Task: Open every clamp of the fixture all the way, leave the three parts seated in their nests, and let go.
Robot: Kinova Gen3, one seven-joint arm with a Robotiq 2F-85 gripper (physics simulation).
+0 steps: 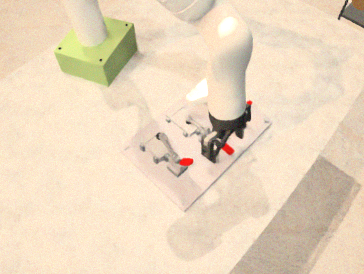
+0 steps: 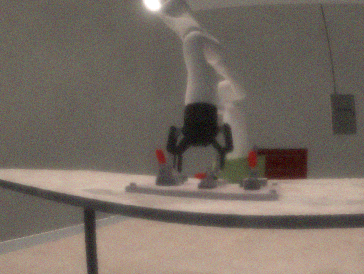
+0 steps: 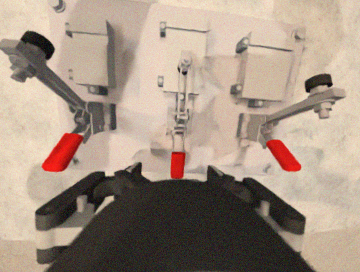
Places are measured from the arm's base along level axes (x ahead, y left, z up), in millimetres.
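Pixels of known places: gripper, fingertip midpoint: (image 1: 227, 148) (image 2: 198, 172) (image 3: 174, 171); arm's base, origin of the base link: (image 1: 93, 35) (image 2: 238, 158).
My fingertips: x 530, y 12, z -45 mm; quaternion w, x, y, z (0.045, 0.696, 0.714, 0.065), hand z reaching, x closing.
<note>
For each thing: its top centre in the pictures, then the offset to it from my fingertips. "*": a spot on its surface instead. Level surfaces: height alone.
- left clamp's handle, middle of its top: (image 3: 46, 149) (image 1: 184, 156) (image 2: 162, 150) 107 mm right, 38 mm back, 50 mm up
- right clamp's handle, middle of its top: (image 3: 299, 156) (image 2: 252, 151) 113 mm left, 47 mm back, 48 mm up
- middle clamp's handle, surface spot: (image 3: 177, 165) (image 2: 200, 173) (image 1: 225, 146) * 3 mm left, 7 mm back, 2 mm down
- middle part, middle of its top: (image 3: 184, 55) (image 1: 184, 118) 1 mm left, 146 mm back, 23 mm down
- left part, middle of its top: (image 3: 89, 52) (image 1: 155, 144) (image 2: 176, 174) 109 mm right, 134 mm back, 13 mm down
- right part, middle of its top: (image 3: 268, 67) (image 2: 256, 178) 111 mm left, 144 mm back, 18 mm down
- table, its level: 54 mm down
The fixture plate (image 1: 186, 202) (image 2: 145, 190) (image 3: 134, 27) carries three clamps with red handles. The left clamp's handle (image 1: 186, 161) (image 2: 161, 156) (image 3: 62, 152) and the right clamp's handle (image 2: 253, 159) (image 3: 284, 155) are raised, their arms swung up off the parts. The middle clamp's handle (image 1: 228, 149) (image 2: 200, 176) (image 3: 177, 165) lies low, and its arm reaches over the middle part (image 3: 192, 45). The left part (image 3: 87, 55) and right part (image 3: 267, 72) sit in their nests. My gripper (image 1: 226, 145) (image 2: 200, 165) (image 3: 174, 171) is open and empty, its fingers on either side of the middle handle.
The raised left and right clamps stand to both sides of the gripper. The green robot base block (image 1: 95, 52) stands on the table (image 1: 75, 200) (image 2: 320, 200) behind the fixture. A red cabinet (image 2: 287, 163) and a grey wall box (image 2: 344, 114) are in the background.
</note>
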